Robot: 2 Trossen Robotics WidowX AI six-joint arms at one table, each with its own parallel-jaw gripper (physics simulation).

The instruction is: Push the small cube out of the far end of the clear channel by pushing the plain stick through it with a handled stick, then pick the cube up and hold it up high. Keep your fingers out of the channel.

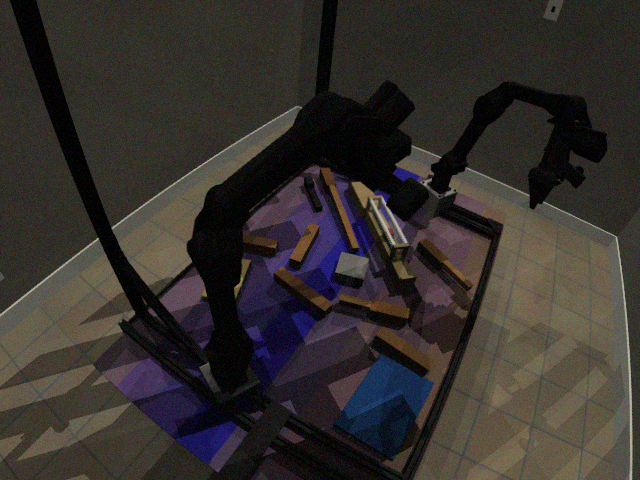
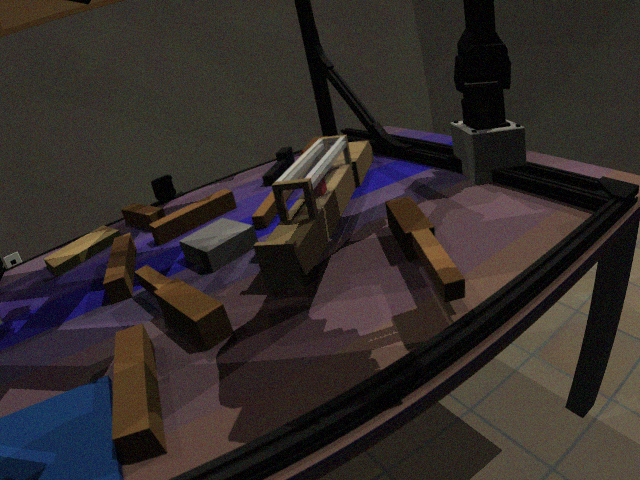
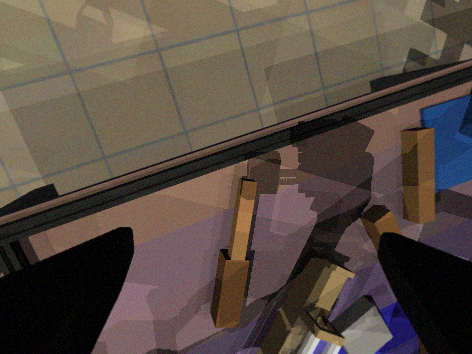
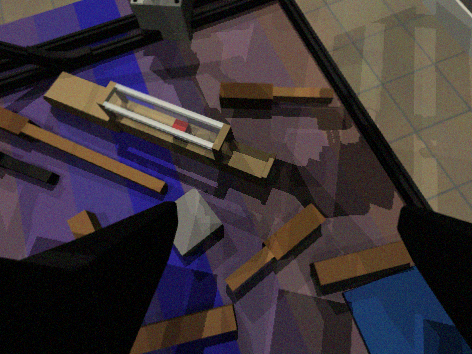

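Observation:
The small red cube (image 1: 390, 231) (image 2: 321, 187) (image 4: 180, 125) sits inside the channel, under the pale rails of the tan channel block (image 2: 283, 248) (image 4: 75, 93). A long handled stick (image 1: 341, 211) (image 4: 95, 155) lies beside the block. A short handled stick (image 1: 447, 264) (image 2: 439, 263) (image 3: 242, 215) (image 4: 302, 95) lies on its other side, and another handled stick (image 1: 390, 312) (image 2: 193, 307) (image 4: 295, 232) lies near the front. A plain stick (image 1: 403, 351) (image 2: 135, 392) (image 3: 419, 175) (image 4: 360, 263) lies by the blue mat. My left gripper (image 3: 256, 241) is open and empty, high up. My right gripper (image 4: 285, 214) is open and empty above the table.
A grey block (image 1: 351, 267) (image 2: 218, 242) (image 4: 197, 222) stands near the channel's front end. The blue mat (image 1: 385, 403) (image 2: 56, 423) (image 4: 400, 310) lies at the front. More wooden pieces (image 1: 303, 245) and a dark object (image 1: 311, 193) lie about. A black rail edges the table.

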